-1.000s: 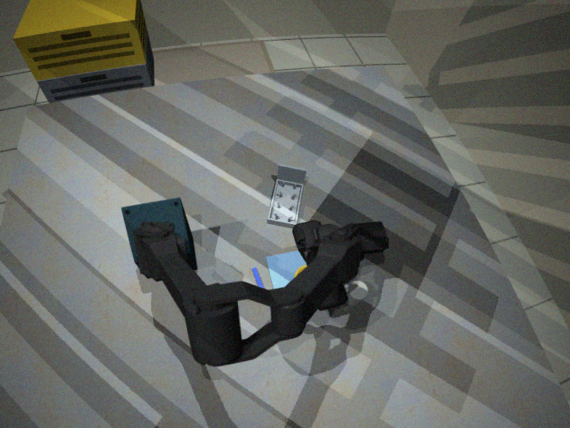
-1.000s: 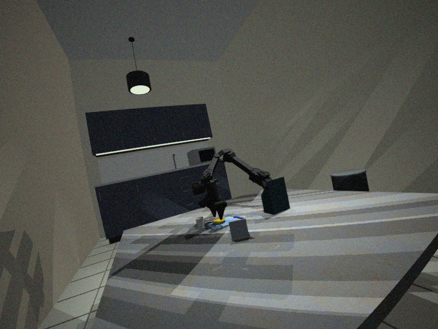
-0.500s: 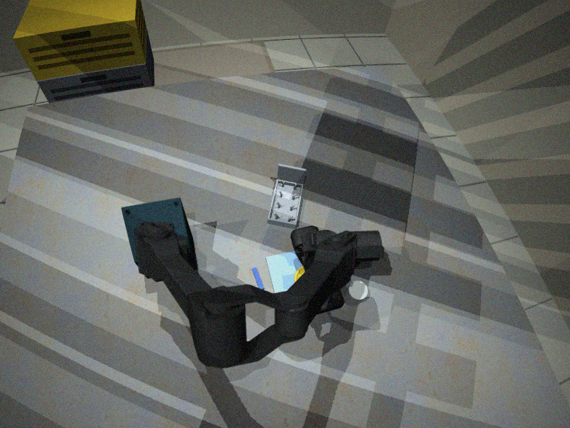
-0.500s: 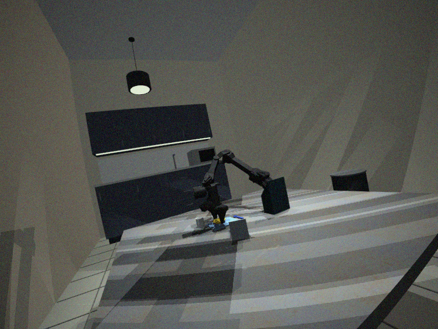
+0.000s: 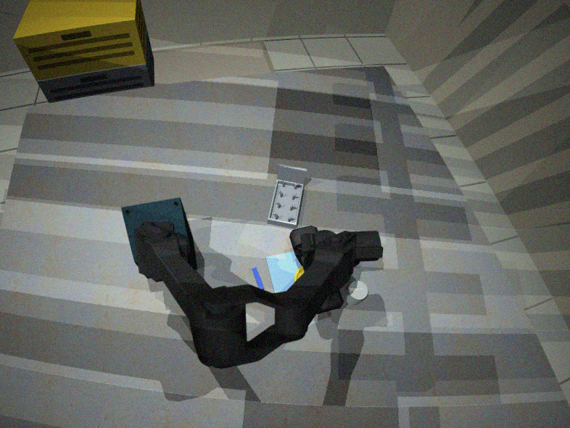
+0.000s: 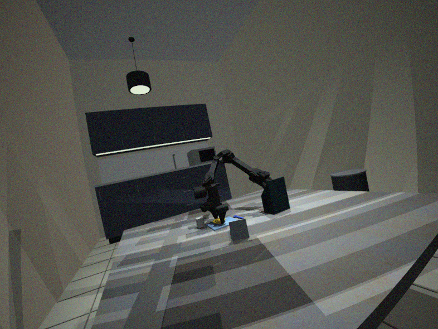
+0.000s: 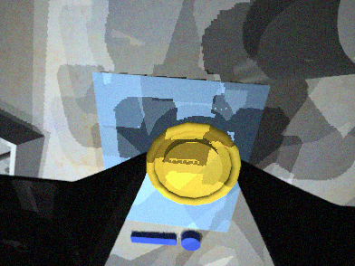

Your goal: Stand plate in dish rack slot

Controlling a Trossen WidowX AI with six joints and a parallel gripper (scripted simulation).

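Right now my gripper tip is 1 cm to the right of the light blue mat and 1 cm past it. Also, from my gripper tip: white cup: 10 cm ahead, 4 cm to the right, 2 cm above; blue spoon: 11 cm behind, 1 cm to the right; yellow plate: 1 cm above.
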